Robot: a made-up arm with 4 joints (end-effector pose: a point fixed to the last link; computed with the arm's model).
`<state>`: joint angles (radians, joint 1 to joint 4).
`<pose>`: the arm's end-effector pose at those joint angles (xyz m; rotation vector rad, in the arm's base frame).
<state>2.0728 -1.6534 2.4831 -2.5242</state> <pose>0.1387 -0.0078 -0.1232 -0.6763 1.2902 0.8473</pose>
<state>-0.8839 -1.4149 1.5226 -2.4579</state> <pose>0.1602 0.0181 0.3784 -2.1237 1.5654 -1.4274</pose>
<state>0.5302 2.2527 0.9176 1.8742</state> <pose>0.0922 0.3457 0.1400 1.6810 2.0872 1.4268</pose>
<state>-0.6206 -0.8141 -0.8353 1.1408</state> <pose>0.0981 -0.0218 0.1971 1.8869 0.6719 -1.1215</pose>
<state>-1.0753 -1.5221 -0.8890 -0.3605</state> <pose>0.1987 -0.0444 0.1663 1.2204 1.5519 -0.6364</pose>
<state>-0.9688 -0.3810 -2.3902 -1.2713</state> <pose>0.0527 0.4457 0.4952 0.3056 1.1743 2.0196</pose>
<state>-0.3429 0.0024 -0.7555 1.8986</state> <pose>0.1352 0.1105 0.1572 2.1121 0.6652 -0.6513</pose>
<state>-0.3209 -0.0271 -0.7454 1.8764</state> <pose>0.1347 0.1039 0.1581 2.0853 0.6283 -0.6632</pose>
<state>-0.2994 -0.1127 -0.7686 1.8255</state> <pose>0.1287 0.0901 0.1559 2.0411 0.5844 -0.7389</pose>
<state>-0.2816 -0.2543 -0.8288 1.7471</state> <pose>0.1156 0.0704 0.1499 1.9853 0.5455 -0.8794</pose>
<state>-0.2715 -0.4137 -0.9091 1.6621</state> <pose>0.0977 0.0517 0.1409 1.9378 0.5295 -1.0426</pose>
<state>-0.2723 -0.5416 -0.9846 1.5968</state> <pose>0.0807 0.0402 0.1308 1.9153 0.5412 -1.1772</pose>
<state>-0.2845 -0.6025 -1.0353 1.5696</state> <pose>0.0709 0.0377 0.1231 1.9194 0.5713 -1.2498</pose>
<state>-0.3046 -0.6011 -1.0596 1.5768</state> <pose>0.0690 0.0417 0.1190 1.9396 0.6084 -1.2661</pose>
